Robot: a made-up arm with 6 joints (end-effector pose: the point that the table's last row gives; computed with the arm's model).
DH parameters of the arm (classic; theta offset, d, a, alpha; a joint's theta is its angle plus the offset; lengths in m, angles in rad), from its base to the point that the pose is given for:
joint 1: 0 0.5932 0.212 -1.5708
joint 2: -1.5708 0 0.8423 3.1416
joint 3: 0 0 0.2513 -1.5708
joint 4: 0 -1.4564 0 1.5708
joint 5: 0 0 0 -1.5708
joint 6: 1.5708 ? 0 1.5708
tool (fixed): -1.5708 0 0 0
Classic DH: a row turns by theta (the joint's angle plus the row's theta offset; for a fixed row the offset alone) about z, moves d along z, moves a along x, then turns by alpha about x.
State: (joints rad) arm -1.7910 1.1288 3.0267 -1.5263 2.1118 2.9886
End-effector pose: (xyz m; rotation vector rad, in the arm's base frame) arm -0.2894 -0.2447 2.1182 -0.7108 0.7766 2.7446
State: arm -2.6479 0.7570 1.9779 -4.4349 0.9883 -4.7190
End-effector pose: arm -0.9210 -0.7395 2.7770 1.1767 -1.5650 -0.5912
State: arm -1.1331 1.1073 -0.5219 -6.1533 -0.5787 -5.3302
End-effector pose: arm 0.3954 -0.8897 -0.7138 0.4760 1.8769 0.3998
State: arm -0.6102 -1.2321 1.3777 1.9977 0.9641 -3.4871
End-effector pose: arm -1.5658 1.3388 1.5507 -0.3732 -1.0679 0.9254
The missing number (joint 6, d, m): -0.2674
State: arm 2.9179 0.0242 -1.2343 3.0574 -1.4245 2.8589
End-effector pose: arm -1.1475 0.2839 0.1704 0.3005 0.4019 2.8192
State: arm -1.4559 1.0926 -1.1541 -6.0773 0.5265 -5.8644
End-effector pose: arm 0.0505 -0.1982 -0.5753 0.8259 1.4520 -0.5220
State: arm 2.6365 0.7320 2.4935 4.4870 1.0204 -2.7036
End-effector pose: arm -0.1337 0.3278 2.7491 0.1538 -0.6292 1.0698
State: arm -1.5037 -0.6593 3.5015 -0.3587 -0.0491 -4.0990
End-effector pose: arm -0.0627 1.0016 -0.3342 0.2235 1.4341 0.6999
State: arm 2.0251 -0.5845 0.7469 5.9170 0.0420 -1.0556
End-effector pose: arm 0.0468 -0.0867 3.0322 -2.0855 -0.5383 -2.1834
